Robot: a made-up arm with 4 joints.
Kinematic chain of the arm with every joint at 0, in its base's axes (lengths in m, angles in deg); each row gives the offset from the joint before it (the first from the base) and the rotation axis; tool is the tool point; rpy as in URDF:
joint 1: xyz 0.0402 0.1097 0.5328 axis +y
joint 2: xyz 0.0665 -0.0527 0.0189 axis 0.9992 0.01 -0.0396
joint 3: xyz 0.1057 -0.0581 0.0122 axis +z
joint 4: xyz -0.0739 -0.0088 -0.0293 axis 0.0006 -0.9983 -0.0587
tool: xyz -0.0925 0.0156 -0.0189 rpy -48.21 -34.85 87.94
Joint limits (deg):
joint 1: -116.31..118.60
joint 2: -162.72..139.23
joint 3: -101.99..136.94
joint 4: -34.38..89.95
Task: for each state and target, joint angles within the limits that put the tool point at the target. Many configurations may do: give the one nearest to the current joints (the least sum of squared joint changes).
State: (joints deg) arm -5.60 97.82 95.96 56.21
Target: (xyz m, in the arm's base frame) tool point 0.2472 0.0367 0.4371
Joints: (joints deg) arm -27.67 54.34 81.40 51.40
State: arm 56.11 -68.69 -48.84 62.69
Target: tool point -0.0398 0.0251 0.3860
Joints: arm 85.74 -47.57 -69.37 49.15
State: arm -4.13 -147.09 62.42 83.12
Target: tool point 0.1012 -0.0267 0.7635
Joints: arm -27.34 -97.75 83.15 67.06
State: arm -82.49 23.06 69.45 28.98
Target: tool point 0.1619 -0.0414 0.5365
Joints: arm -68.50 27.03 39.74 23.98
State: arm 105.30 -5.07 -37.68 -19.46
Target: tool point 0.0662 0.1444 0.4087
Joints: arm 103.41 9.97 -67.62 -34.38
